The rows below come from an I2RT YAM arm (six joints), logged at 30 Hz.
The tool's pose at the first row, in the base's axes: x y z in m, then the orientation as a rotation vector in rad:
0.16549 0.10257 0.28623 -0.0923 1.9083 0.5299
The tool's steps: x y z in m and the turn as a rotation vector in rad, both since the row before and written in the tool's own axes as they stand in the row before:
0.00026 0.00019 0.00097 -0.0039 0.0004 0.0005
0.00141 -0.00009 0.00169 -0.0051 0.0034 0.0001
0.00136 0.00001 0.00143 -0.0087 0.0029 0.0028
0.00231 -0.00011 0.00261 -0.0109 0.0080 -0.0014
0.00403 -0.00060 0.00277 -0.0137 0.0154 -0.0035
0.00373 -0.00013 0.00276 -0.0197 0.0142 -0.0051
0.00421 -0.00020 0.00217 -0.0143 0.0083 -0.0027
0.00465 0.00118 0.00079 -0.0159 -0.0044 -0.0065
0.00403 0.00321 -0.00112 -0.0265 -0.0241 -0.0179
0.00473 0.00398 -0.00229 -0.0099 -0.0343 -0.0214
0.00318 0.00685 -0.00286 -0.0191 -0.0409 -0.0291
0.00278 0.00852 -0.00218 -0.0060 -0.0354 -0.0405
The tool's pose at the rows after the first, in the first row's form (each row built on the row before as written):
0.16617 0.10318 0.28577 -0.0945 1.9078 0.5340
0.16710 0.10404 0.28397 -0.0987 1.9098 0.5391
0.16778 0.10488 0.28232 -0.1025 1.9108 0.5495
0.16912 0.10630 0.27943 -0.1132 1.9155 0.5594
0.17002 0.10768 0.27479 -0.1300 1.9263 0.5709
0.17080 0.10942 0.27056 -0.1519 1.9340 0.5871
0.17084 0.11092 0.26606 -0.1662 1.9377 0.5995
0.16900 0.11302 0.26208 -0.1810 1.9279 0.6106
0.16509 0.11582 0.25991 -0.2066 1.8938 0.6240
0.15964 0.11870 0.25758 -0.2210 1.8536 0.6189
0.15313 0.12347 0.25747 -0.2458 1.8028 0.6170
0.14649 0.12987 0.25774 -0.2732 1.7581 0.5948

